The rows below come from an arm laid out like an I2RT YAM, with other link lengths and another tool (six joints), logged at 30 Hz.
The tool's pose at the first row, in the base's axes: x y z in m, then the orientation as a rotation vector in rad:
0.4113, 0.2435, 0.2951, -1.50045, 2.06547, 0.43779
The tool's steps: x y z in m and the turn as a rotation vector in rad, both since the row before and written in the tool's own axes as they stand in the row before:
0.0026, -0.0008, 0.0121, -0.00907, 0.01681, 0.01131
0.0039, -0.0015, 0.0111, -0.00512, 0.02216, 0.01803
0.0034, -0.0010, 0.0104, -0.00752, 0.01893, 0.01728
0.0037, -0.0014, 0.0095, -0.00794, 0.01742, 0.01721
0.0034, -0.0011, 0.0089, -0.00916, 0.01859, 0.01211
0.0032, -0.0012, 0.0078, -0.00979, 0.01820, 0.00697
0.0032, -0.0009, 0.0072, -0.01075, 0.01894, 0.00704
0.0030, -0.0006, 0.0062, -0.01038, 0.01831, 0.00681
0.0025, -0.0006, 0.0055, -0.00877, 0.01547, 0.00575
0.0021, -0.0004, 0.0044, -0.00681, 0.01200, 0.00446
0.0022, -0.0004, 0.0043, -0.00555, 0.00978, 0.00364
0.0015, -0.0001, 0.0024, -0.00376, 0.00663, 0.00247
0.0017, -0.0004, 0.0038, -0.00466, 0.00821, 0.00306
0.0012, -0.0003, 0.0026, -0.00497, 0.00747, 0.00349
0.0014, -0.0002, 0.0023, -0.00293, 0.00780, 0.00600
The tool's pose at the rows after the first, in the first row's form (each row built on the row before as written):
0.4143, 0.2479, 0.2839, -1.50327, 2.08854, 0.44089
0.4172, 0.2504, 0.2727, -1.49981, 2.12108, 0.43851
0.4195, 0.2529, 0.2622, -1.49648, 2.15074, 0.44062
0.4217, 0.2544, 0.2523, -1.49240, 2.17925, 0.44415
0.4234, 0.2558, 0.2430, -1.49463, 2.20452, 0.44660
0.4248, 0.2567, 0.2347, -1.50222, 2.22526, 0.44836
0.4257, 0.2573, 0.2268, -1.51057, 2.24675, 0.45077
0.4261, 0.2576, 0.2199, -1.51858, 2.26755, 0.45307
0.4265, 0.2579, 0.2138, -1.52531, 2.28514, 0.45500
0.4266, 0.2580, 0.2089, -1.53051, 2.29880, 0.45650
0.4266, 0.2580, 0.2041, -1.53473, 2.30995, 0.45771
0.4264, 0.2578, 0.2013, -1.53758, 2.31751, 0.45853
0.4265, 0.2579, 0.1971, -1.54110, 2.32688, 0.45955
0.4265, 0.2579, 0.1942, -1.54385, 2.33612, 0.46155
0.4263, 0.2576, 0.1915, -1.54309, 2.34757, 0.46139

